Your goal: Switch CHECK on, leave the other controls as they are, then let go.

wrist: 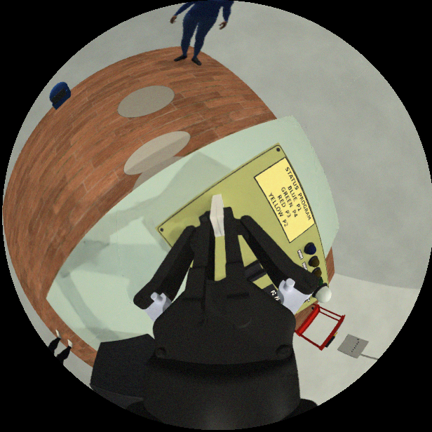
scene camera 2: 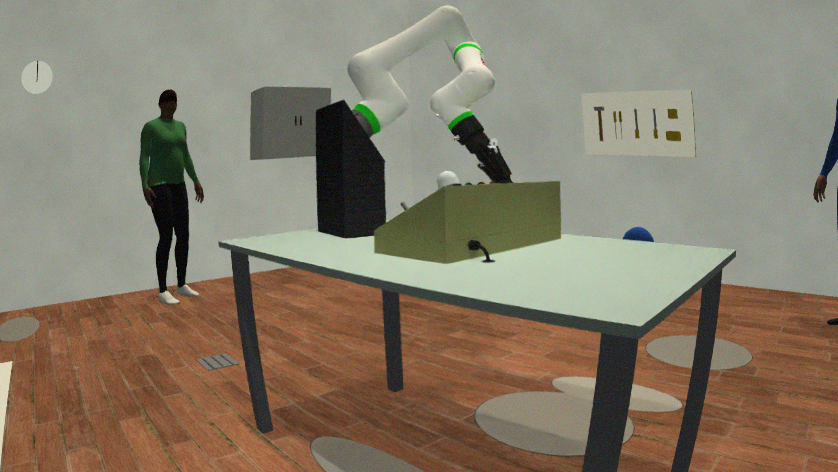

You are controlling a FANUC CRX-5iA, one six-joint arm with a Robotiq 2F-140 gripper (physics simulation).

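Pixels of known places: arm's base, origin of the base link: [scene camera 2: 348, 132].
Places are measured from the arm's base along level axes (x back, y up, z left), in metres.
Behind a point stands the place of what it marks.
Note:
The olive control console [scene camera 2: 498, 216] {y -0.258, x -0.668, z 0.093 m} [wrist: 240, 187] stands on the table, its sloped face turned away in the scene view. My gripper [scene camera 2: 502, 179] [wrist: 218, 202] is shut with nothing between its fingers, and its pale tips are pressed together. The tips are at the upper part of the console's face; I cannot tell whether they touch it. No label reading CHECK can be made out, and the fingers and gripper body hide much of the face in the wrist view. The position of the CHECK switch cannot be seen. A dark part [wrist: 255, 271] and a partly hidden selector label [wrist: 274, 294] show beside the right finger.
A yellow status card [wrist: 285, 200] is on the face. A blue lamp [wrist: 310, 248] and others line its edge near a white dome [scene camera 2: 448, 178] {y -0.159, x -0.669, z -0.056 m} [wrist: 324, 294]. A small lever [scene camera 2: 404, 205] {y -0.229, x -0.489, z -0.070 m} sticks up from the slope. A cable [scene camera 2: 483, 250] {y -0.324, x -0.730, z -0.006 m} leaves the console onto the table [scene camera 2: 586, 281] {y -0.349, x -1.052, z -0.002 m}.

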